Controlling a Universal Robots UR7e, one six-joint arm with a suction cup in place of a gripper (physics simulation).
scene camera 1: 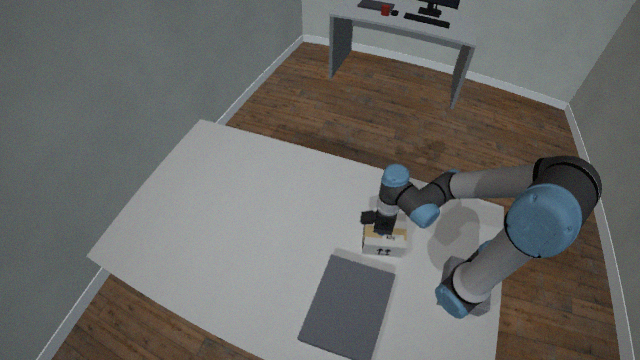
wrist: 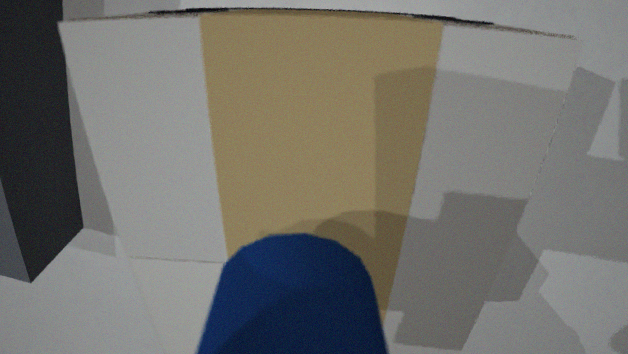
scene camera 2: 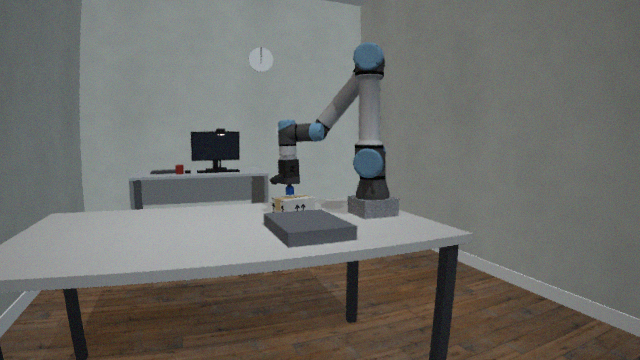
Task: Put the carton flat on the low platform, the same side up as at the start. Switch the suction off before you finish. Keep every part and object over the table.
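Frame: origin at the arm's base, x back, y right, z up, level; centimetres.
Seen in the pictures: hand, tool point: [wrist: 295, 295] [scene camera 2: 290, 194]; arm's base, link origin: [scene camera 2: 372, 197].
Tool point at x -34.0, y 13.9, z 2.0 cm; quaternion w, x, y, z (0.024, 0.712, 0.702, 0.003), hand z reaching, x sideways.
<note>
Pixels of each thing's top centre, then the offset from my tool point to it. Level surfaces: height alone.
- white carton, top centre: [wrist: 311, 297] [scene camera 1: 386, 232] [scene camera 2: 293, 197] dx +1.9, dy +0.5, dz -1.6 cm
- low grey platform, top centre: [scene camera 1: 349, 305] [scene camera 2: 306, 219] dx -6.5, dy -27.7, dz -5.0 cm
- white table, surface height: dz -9.8 cm
The white carton [scene camera 1: 385, 247] [scene camera 2: 306, 204] [wrist: 310, 125] with a tan tape strip lies on the table, top face up, with arrow marks on a side facing the platform. My suction cup [scene camera 1: 383, 233] [scene camera 2: 290, 193] [wrist: 296, 280] is blue and points straight down over the carton's top face, on the tape. It is at the face or very close above it; the views do not show whether they touch. The suction is off. The low grey platform [scene camera 1: 349, 305] [scene camera 2: 312, 225] [wrist: 42, 125] stands apart from the carton, with a narrow gap between them, and nothing lies on it.
The white table [scene camera 1: 210, 210] [scene camera 2: 125, 245] bears the carton, the platform and my arm's base block [scene camera 2: 374, 206], which is right of the carton. The table's far edge runs behind the carton. A desk [scene camera 1: 400, 30] [scene camera 2: 200, 176] with a monitor [scene camera 2: 215, 145] stands beyond the table.
</note>
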